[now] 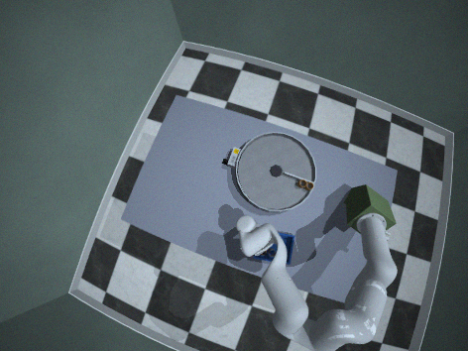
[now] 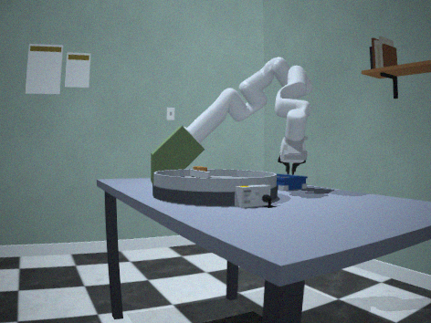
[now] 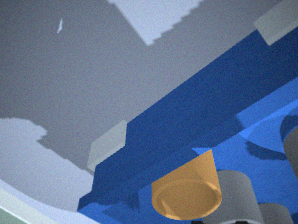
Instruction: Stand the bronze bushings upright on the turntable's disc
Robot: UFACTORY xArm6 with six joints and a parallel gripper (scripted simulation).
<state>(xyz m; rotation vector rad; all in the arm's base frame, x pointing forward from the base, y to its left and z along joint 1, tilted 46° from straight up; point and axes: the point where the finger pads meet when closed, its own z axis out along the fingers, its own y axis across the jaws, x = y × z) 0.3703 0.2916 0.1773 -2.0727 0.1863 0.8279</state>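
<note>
Right now the blue crate is 6 cm below my hand, 4 cm behind it and 3 cm to the right of it. Also, from my hand: round turntable disc (38 cm to the right, 13 cm ahead, 3 cm below); then turntable (38 cm to the right, 15 cm ahead, 3 cm below).
</note>
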